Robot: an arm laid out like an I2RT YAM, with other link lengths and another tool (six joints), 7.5 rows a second.
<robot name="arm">
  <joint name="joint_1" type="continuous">
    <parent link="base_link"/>
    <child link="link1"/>
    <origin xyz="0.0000 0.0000 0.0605" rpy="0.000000 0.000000 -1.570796"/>
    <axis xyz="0 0 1"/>
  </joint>
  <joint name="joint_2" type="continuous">
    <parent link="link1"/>
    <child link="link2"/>
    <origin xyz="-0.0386 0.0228 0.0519" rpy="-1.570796 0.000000 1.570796"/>
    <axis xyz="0 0 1"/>
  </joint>
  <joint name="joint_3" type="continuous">
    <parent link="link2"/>
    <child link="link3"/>
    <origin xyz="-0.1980 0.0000 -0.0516" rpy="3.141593 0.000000 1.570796"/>
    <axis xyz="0 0 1"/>
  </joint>
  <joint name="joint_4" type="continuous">
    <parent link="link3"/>
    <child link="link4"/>
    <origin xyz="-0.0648 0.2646 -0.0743" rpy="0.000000 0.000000 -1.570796"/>
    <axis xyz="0 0 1"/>
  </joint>
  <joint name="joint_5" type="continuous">
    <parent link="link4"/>
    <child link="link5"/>
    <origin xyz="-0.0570 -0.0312 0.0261" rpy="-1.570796 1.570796 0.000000"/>
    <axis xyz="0 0 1"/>
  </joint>
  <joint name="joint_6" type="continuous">
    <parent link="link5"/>
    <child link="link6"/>
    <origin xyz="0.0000 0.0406 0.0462" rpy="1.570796 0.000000 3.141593"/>
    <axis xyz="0 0 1"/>
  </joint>
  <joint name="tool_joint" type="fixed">
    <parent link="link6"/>
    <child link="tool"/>
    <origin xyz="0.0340 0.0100 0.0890" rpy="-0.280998 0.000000 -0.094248"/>
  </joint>
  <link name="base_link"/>
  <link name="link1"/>
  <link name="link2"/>
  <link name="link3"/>
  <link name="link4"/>
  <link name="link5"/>
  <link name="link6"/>
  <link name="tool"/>
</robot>
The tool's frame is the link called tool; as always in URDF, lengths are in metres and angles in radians. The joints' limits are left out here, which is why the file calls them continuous.
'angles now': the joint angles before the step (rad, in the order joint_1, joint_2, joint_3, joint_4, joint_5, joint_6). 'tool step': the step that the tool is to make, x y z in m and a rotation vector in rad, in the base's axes. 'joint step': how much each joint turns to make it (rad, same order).
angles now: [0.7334 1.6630 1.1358 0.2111 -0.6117 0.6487]
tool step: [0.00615 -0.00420 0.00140 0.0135 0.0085 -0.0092]
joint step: [-0.0206 0.0008 -0.0004 0.0119 -0.0157 0.0141]
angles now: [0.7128 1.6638 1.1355 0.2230 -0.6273 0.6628]
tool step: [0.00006 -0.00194 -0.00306 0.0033 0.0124 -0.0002]
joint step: [-0.0061 -0.0004 -0.0115 0.0099 -0.0088 0.0103]
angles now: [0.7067 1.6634 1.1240 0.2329 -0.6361 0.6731]
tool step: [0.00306 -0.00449 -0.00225 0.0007 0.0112 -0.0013]
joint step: [-0.0164 0.0000 -0.0062 0.0001 -0.0168 0.0035]
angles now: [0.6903 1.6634 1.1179 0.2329 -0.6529 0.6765]
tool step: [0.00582 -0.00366 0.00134 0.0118 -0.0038 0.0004]
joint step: [-0.0199 0.0038 0.0015 0.0129 -0.0214 0.0004]
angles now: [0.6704 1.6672 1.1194 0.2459 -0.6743 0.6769]
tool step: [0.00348 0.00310 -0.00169 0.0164 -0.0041 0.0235]
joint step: [-0.0076 0.0302 0.0157 0.0286 -0.0327 0.0011]
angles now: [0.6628 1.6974 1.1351 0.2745 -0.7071 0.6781]
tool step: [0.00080 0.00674 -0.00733 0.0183 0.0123 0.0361]
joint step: [0.0000 0.0499 0.0183 0.0431 -0.0408 0.0148]
